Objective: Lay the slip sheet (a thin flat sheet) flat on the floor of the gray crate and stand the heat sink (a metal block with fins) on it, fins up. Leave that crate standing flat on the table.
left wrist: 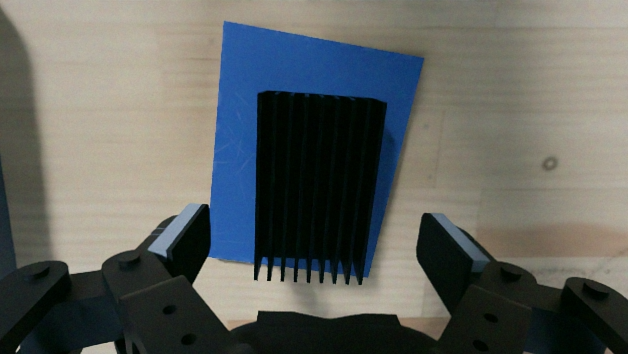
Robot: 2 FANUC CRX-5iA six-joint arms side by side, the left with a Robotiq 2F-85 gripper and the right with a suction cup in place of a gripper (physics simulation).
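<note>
The black heat sink (320, 175) lies on a flat blue pad (320, 60) in the left wrist view, its fins facing up toward the camera and running from top to bottom of the view. My left gripper (314, 220) is open, with one finger on each side of the heat sink's lower part and a gap on both sides. How far the fingertips are above it is hard to tell. The gray crate does not show in this view, and I cannot make out a separate slip sheet. My right suction cup is not in view.
The pad lies on the light wooden table (500, 100). A dark blue edge (5, 230) of some object shows at the far left, with a broad shadow beside it.
</note>
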